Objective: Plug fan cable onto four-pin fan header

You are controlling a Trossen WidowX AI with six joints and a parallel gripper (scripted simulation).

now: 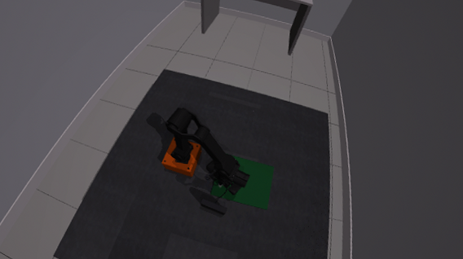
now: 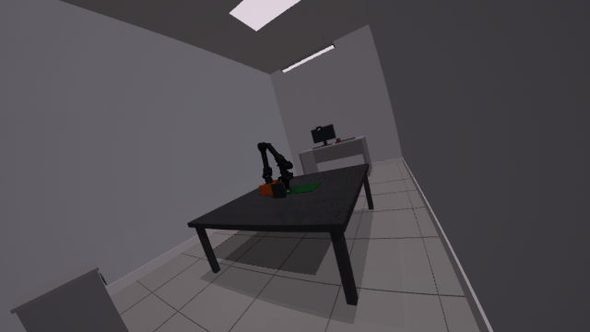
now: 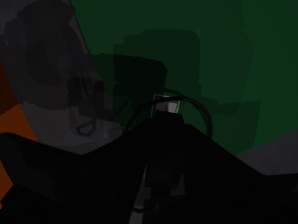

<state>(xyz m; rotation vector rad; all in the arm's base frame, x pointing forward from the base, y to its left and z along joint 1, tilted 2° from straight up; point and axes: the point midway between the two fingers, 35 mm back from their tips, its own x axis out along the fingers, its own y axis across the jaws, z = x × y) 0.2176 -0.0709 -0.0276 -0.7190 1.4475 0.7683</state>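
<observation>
My gripper tip is 1 cm to the left of the black plug, 1 cm below it and 1 cm past it. The rest, counted from my gripper tip: black fan (13 cm to the right, 2 cm behind, 2 cm above); green board (11 cm ahead, 5 cm below, 3 cm to the left).
</observation>
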